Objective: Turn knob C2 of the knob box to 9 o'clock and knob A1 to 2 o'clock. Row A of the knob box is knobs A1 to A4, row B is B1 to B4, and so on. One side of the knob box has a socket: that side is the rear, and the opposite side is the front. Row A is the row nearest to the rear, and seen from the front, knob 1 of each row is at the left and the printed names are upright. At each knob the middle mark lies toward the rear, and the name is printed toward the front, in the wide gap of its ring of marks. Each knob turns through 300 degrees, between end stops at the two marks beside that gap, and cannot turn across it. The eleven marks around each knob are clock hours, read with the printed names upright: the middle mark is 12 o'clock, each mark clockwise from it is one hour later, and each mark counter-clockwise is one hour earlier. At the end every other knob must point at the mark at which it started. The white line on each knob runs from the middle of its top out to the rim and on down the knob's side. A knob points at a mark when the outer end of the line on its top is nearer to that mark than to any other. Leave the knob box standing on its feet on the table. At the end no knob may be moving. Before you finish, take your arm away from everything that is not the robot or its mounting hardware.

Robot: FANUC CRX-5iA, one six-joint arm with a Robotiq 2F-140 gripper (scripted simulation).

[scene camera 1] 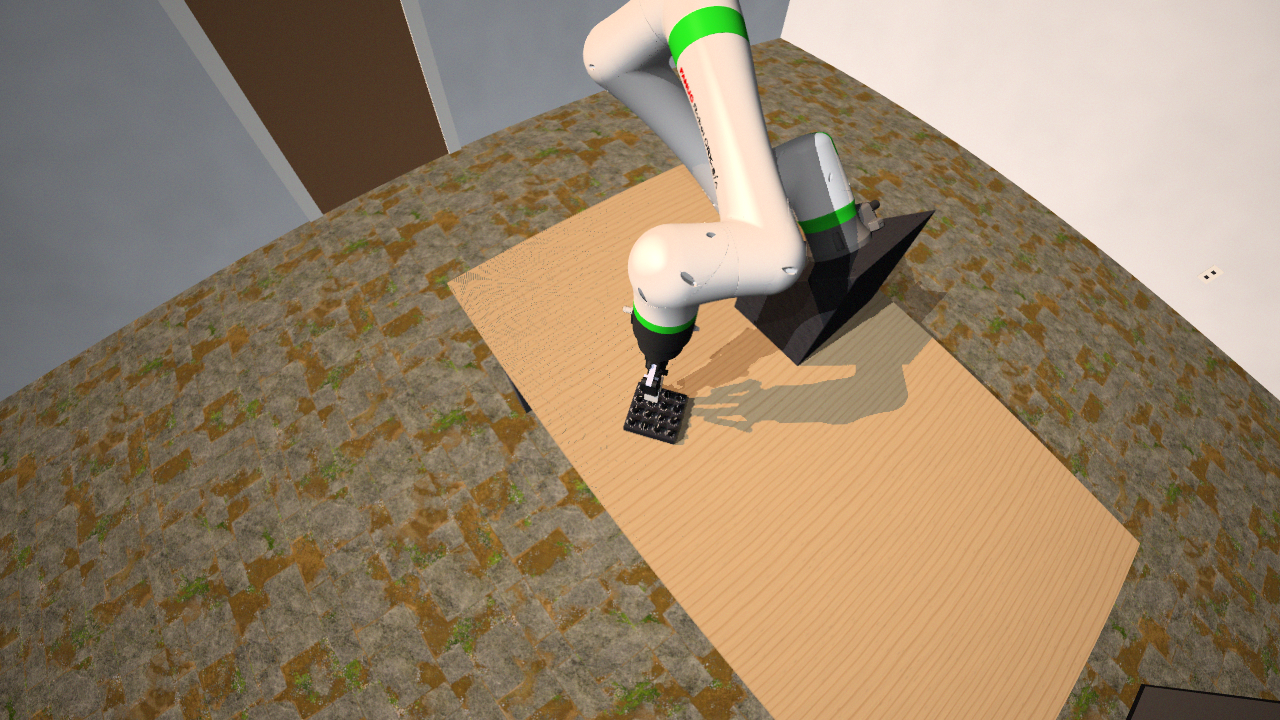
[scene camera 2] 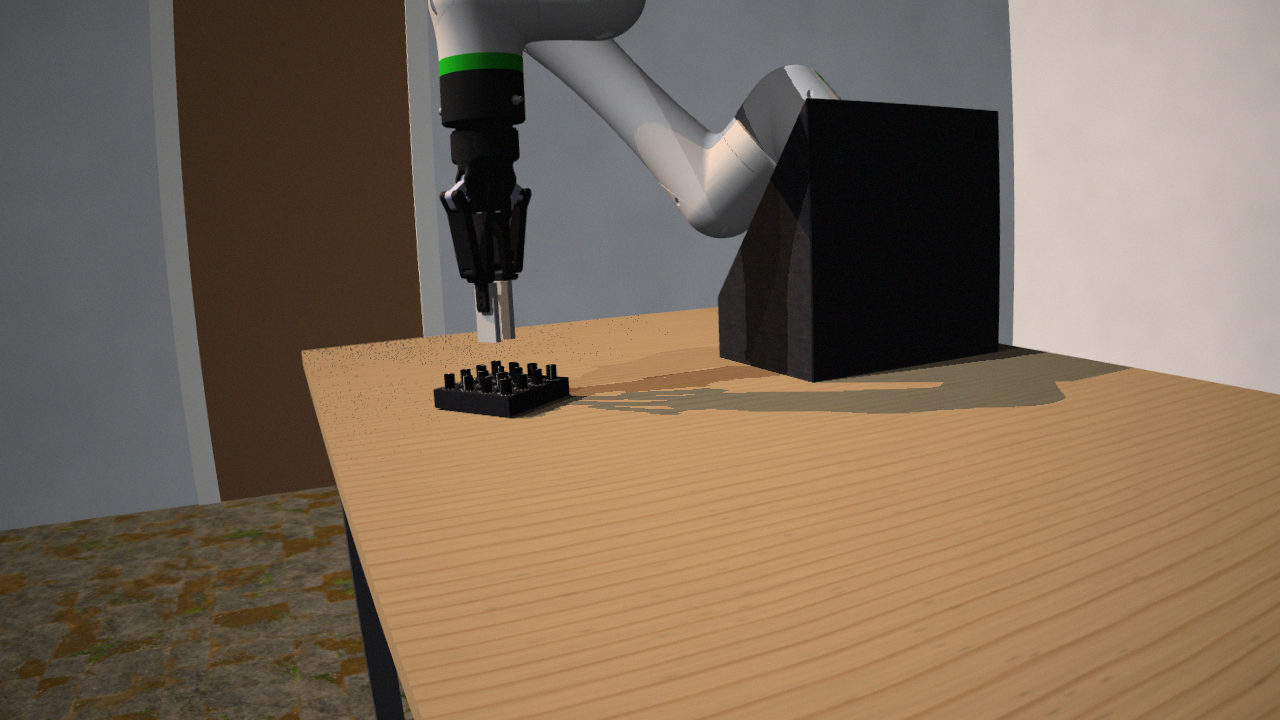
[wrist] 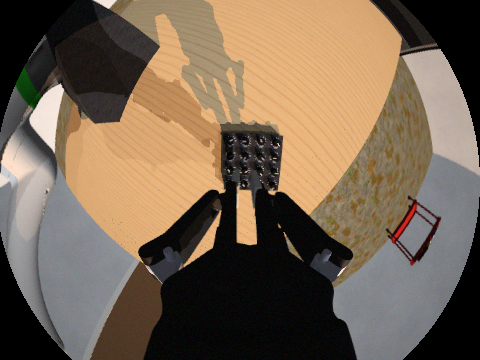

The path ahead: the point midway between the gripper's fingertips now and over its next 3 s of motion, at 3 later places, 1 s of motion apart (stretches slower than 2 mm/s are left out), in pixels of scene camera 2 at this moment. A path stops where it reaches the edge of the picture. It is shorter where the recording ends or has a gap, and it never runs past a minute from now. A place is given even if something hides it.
My gripper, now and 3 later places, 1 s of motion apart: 496, 340; 496, 330; 495, 323; 497, 344
